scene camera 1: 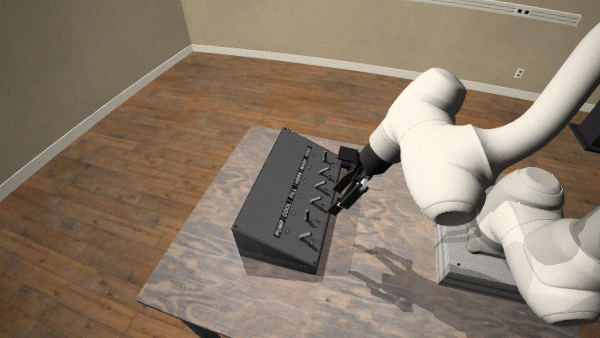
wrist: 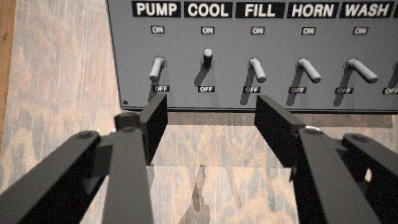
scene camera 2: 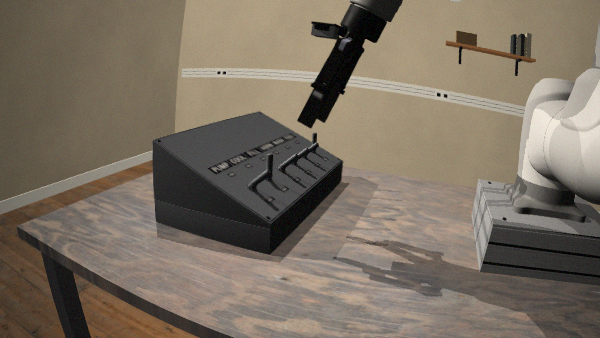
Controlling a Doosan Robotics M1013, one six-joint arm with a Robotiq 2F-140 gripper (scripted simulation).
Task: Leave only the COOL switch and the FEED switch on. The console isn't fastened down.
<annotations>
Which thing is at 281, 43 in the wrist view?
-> A dark console.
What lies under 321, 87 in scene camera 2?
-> My gripper.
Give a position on a dark console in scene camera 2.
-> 202, 177
</annotations>
